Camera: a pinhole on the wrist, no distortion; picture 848 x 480 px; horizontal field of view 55.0 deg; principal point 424.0 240.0 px. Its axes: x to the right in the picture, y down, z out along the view. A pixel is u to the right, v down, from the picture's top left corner.
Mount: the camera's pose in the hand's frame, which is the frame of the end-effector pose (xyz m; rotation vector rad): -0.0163 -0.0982 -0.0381 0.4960 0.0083 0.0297
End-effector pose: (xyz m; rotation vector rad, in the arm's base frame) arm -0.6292 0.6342 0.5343 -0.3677 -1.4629 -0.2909
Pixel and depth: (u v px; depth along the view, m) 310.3 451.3 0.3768
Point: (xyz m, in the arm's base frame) -1.0227 0.5969 0.5050
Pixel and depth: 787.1 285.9 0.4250
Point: -1.0401 0.5342 0.7542
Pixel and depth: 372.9 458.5 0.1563
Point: -0.7954 0.5590 0.5267
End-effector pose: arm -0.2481 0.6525 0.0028 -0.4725 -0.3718 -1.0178
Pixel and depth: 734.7 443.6 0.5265
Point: -0.3939 0.6791 0.5531
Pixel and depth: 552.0 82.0 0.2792
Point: -0.4888 0.6042 0.2280
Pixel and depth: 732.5 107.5 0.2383
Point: -0.4349 0.5714 0.2198
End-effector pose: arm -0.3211 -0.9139 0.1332 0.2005 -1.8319 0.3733
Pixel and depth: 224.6 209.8 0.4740
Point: -0.5073 -1.3717 -0.0280
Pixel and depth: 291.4 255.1 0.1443
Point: -0.3377 -1.1021 0.0993
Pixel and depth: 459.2 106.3 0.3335
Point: -0.4299 -1.2791 0.1255
